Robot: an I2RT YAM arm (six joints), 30 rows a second.
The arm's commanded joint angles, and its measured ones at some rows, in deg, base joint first. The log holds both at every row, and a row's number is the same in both.
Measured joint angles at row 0:
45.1 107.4 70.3 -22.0 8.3 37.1
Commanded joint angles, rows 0 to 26:
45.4 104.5 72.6 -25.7 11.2 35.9
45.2 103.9 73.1 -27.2 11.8 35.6
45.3 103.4 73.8 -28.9 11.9 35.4
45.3 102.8 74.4 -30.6 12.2 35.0
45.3 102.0 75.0 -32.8 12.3 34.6
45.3 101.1 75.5 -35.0 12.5 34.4
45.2 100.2 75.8 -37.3 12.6 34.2
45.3 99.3 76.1 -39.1 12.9 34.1
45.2 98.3 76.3 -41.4 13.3 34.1
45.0 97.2 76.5 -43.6 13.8 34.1
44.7 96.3 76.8 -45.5 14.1 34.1
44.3 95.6 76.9 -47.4 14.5 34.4
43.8 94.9 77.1 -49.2 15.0 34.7
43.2 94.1 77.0 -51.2 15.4 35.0
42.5 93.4 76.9 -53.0 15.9 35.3
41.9 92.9 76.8 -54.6 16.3 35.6
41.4 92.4 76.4 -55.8 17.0 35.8
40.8 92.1 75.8 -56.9 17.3 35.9
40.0 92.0 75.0 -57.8 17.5 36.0
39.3 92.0 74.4 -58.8 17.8 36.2
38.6 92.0 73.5 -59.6 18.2 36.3
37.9 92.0 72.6 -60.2 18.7 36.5
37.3 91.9 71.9 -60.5 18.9 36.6
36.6 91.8 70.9 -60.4 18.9 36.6
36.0 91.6 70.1 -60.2 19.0 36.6
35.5 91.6 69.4 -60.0 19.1 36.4
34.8 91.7 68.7 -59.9 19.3 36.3
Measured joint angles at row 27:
35.8 92.9 70.2 -56.9 17.3 35.2
